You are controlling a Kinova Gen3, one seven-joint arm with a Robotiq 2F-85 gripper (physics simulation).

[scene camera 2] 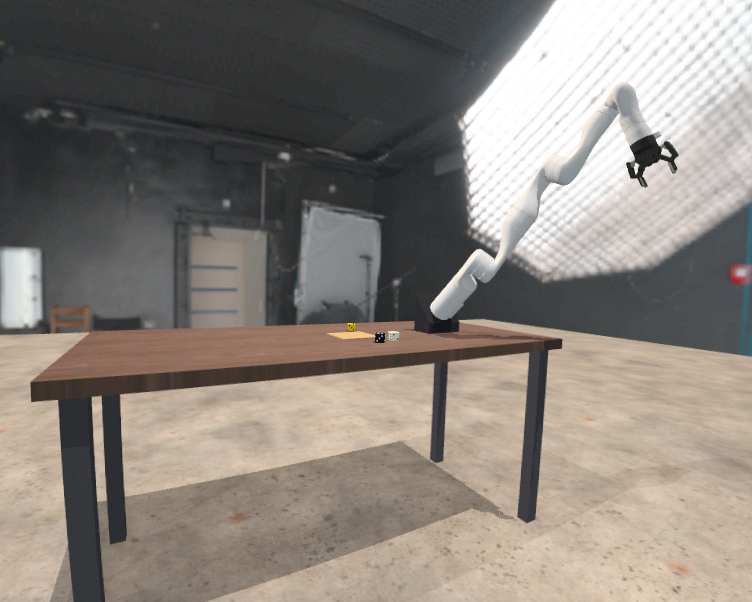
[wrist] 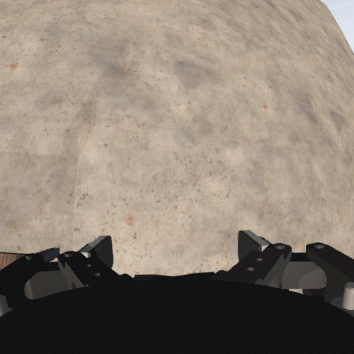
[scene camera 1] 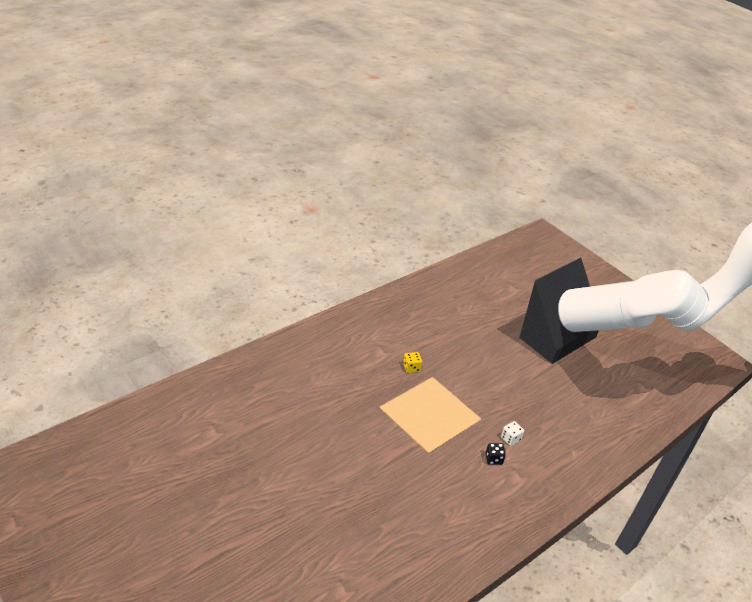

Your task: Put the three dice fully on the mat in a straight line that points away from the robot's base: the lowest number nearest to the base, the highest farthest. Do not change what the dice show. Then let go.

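Places are measured from the arm's base along level axes (x ahead, y left, z up), in metres.
Pixels of known places: gripper, between the fingertips: [scene camera 2: 660, 180] [wrist: 174, 247]; arm's base, origin of its link: [scene camera 2: 440, 310] [scene camera 1: 573, 310].
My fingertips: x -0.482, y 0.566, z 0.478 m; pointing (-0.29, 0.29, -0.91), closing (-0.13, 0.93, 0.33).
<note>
Ahead of a thing's pixels: the offset from my fingertips to its middle. Level surfaces: height alone.
The mat @(dx +0.875, dy -0.519, dz -0.561 m) [scene camera 1: 430, 415] [scene camera 2: 343, 335] is a flat orange-tan square on the table. The yellow die @(dx +0.837, dy -0.644, dz -0.548 m) [scene camera 1: 412, 362] [scene camera 2: 351, 327] rests off the mat, beyond its upper corner in scene view 1; its top face appears to show six. The white die @(dx +0.771, dy -0.395, dz -0.548 m) [scene camera 1: 512, 433] [scene camera 2: 393, 336] rests off the mat on the right, top face four. The black die @(dx +0.831, dy -0.371, dz -0.548 m) [scene camera 1: 495, 453] [scene camera 2: 379, 337] lies close to the white one, also off the mat, top face five. My gripper [scene camera 2: 658, 176] [wrist: 174, 247] is open and empty, high up and beyond the table's right end, far from the dice.
The robot's black base mount [scene camera 1: 551, 320] [scene camera 2: 437, 325] stands on the wooden table @(dz -0.563 m) [scene camera 1: 250, 439] [scene camera 2: 206, 348], right of the mat. The white arm [scene camera 1: 602, 307] [scene camera 2: 517, 229] reaches up and right from it. A piece of the table [wrist: 7, 261] shows at the wrist view's lower left, beside the floor [wrist: 165, 150].
</note>
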